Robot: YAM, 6 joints.
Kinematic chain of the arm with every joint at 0, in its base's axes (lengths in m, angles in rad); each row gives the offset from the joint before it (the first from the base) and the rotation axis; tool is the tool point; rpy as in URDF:
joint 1: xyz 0 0 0.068 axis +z
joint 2: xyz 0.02 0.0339 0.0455 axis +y
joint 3: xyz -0.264 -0.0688 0 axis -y
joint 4: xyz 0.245 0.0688 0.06 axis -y
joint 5: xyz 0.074 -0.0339 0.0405 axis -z
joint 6: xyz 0.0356 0 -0.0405 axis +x
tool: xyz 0 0 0 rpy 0 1.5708 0
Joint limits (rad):
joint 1: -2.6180..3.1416
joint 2: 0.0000..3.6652
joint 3: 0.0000..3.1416
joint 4: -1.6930..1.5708
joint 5: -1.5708..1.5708
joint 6: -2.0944..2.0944
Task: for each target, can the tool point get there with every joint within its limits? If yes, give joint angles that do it. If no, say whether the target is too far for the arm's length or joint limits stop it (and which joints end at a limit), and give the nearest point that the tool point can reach.
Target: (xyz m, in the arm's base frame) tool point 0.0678 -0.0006 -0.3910
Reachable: no: joint limits stop it (at a limit: joint 2) | nearest point 0.0906 -0.0008 -0.3440 | short by 0.052 m
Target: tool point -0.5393 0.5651 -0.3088
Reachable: no: too far | nearest point -0.3916 0.4104 -0.1901 | short by 0.245 m
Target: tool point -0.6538 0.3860 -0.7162
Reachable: no: too far | nearest point -0.3981 0.2350 -0.3105 | short by 0.503 m
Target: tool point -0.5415 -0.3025 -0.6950
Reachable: no: too far | nearest point -0.3665 -0.2108 -0.3356 | short by 0.410 m
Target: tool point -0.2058 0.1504 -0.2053
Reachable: yes | joints 2.6454 3.2886 1.6716 -1.1242 1.2921 1.7546
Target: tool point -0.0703 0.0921 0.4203
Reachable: yes | joints 1.9958 0.7265 1.1678 -0.7246 -0.8227 -0.2860
